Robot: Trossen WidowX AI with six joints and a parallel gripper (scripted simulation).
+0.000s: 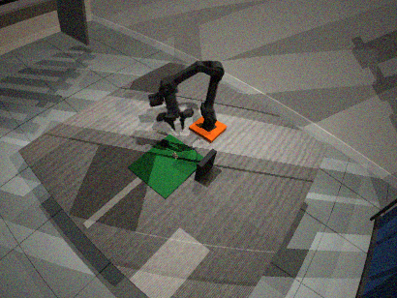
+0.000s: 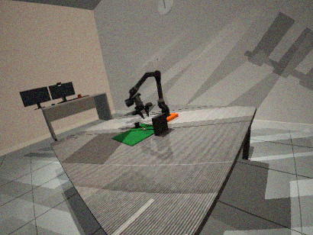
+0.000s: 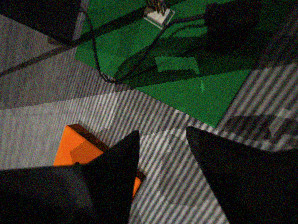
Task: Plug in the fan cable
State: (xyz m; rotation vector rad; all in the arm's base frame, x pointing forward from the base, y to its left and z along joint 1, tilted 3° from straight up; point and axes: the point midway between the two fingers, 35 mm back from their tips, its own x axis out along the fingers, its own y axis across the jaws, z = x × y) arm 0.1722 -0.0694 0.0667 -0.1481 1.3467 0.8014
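My gripper tip is now 10 cm short of the dark plug, 3 cm above it and 1 cm to the right of it. From my gripper tip the other things lie so: pale four-pin header: 10 cm ahead, 9 cm to the left, 5 cm below; green board: 16 cm ahead, 11 cm to the left, 6 cm below; dark fan: 25 cm to the left, 6 cm ahead, 1 cm above.
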